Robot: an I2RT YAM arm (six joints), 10 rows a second.
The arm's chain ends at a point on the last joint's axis. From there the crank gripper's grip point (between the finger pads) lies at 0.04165 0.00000 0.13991 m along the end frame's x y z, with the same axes.
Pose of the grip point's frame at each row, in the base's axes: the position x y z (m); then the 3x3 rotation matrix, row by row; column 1 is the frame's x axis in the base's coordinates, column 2 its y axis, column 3 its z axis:
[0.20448 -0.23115 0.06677], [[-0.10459 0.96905 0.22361], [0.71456 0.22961 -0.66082], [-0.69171 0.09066 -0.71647]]
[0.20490 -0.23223 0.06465], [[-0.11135 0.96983 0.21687], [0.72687 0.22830 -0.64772], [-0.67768 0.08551 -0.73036]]
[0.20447 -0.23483 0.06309], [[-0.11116 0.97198 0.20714], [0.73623 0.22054 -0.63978], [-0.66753 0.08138 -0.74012]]
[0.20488 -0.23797 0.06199], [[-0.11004 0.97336 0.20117], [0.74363 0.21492 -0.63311], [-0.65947 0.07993 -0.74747]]
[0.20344 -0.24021 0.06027], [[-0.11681 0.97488 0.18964], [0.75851 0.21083 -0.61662], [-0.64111 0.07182 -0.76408]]
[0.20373 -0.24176 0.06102], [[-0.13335 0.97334 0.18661], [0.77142 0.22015 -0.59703], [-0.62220 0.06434 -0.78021]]
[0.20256 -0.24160 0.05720], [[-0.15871 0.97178 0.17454], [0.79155 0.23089 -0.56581], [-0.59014 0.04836 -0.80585]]
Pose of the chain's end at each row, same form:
[0.17755 -0.16846 0.19582], [[-0.10459 0.96905 0.22361], [0.71456 0.22961 -0.66082], [-0.69171 0.09066 -0.71647]]
[0.17920 -0.17188 0.19506], [[-0.11135 0.96983 0.21687], [0.72687 0.22830 -0.64772], [-0.67768 0.08551 -0.73036]]
[0.18012 -0.17598 0.19444], [[-0.11116 0.97198 0.20714], [0.73623 0.22054 -0.63978], [-0.66753 0.08138 -0.74012]]
[0.18132 -0.18036 0.19404], [[-0.11004 0.97336 0.20117], [0.74363 0.21492 -0.63311], [-0.65947 0.07993 -0.74747]]
[0.18177 -0.18553 0.19387], [[-0.11681 0.97488 0.18964], [0.75851 0.21083 -0.61662], [-0.64111 0.07182 -0.76408]]
[0.18318 -0.19036 0.19609], [[-0.13335 0.97334 0.18661], [0.77142 0.22015 -0.59703], [-0.62220 0.06434 -0.78021]]
[0.18475 -0.19541 0.19453], [[-0.15871 0.97178 0.17454], [0.79155 0.23089 -0.56581], [-0.59014 0.04836 -0.80585]]

